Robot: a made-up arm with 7 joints.
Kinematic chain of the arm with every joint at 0, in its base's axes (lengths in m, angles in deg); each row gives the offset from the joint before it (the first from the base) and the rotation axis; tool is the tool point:
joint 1: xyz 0 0 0.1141 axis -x
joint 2: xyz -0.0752 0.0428 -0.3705 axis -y
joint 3: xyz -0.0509 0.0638 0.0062 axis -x
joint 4: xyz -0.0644 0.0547 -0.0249 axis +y
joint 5: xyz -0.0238 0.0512 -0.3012 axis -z
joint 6: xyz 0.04 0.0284 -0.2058 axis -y
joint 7: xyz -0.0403 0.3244 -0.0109 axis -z
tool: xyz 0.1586 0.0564 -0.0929
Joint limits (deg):
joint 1: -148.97..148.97
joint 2: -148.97..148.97
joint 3: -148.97..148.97
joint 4: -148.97..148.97
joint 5: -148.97..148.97
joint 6: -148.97..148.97
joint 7: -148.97..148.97
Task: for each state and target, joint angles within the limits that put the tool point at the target. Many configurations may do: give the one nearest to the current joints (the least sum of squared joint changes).
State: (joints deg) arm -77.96 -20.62 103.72 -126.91 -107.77 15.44 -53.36
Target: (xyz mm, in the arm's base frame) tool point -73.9 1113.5 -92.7
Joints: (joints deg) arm -68.48 -53.13 105.68 -146.34 -64.08 18.75 -53.67
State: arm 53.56 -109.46 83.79 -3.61 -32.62 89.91 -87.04
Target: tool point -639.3 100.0 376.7
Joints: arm 54.93 -120.72 67.16 -3.18 -28.77 101.01 -68.60
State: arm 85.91 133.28 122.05 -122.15 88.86 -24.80 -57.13
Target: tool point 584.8 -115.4 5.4
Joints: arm 107.02 106.05 148.97 -122.23 71.98 -44.39 -80.69
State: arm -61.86 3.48 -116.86 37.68 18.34 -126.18 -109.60
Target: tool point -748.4 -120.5 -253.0
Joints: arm -37.71 29.08 -144.73 57.48 -9.24 -113.10 -85.11
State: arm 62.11 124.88 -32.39 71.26 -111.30 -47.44 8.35
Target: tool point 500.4 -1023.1 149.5
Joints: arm 90.14 137.32 -36.47 73.13 -120.33 -50.69 4.36
